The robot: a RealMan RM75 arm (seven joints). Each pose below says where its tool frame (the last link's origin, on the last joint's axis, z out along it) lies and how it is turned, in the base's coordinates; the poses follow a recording.
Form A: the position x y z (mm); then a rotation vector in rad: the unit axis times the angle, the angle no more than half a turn.
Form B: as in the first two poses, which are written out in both.
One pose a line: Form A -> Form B
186, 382, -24, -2.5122, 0.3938, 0.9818 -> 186, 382, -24, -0.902, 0.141, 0.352, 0.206
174, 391, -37, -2.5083, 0.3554, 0.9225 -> 174, 391, -37, -0.907, 0.129, 0.334, 0.221
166, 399, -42, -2.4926, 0.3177, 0.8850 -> 166, 399, -42, -0.909, 0.116, 0.323, 0.237
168, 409, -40, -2.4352, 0.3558, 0.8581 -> 168, 409, -40, -0.901, 0.132, 0.318, 0.264
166, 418, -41, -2.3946, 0.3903, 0.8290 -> 166, 418, -41, -0.895, 0.146, 0.310, 0.285
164, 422, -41, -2.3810, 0.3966, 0.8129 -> 164, 422, -41, -0.894, 0.149, 0.305, 0.293
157, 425, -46, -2.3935, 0.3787, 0.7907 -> 157, 425, -46, -0.898, 0.142, 0.297, 0.292
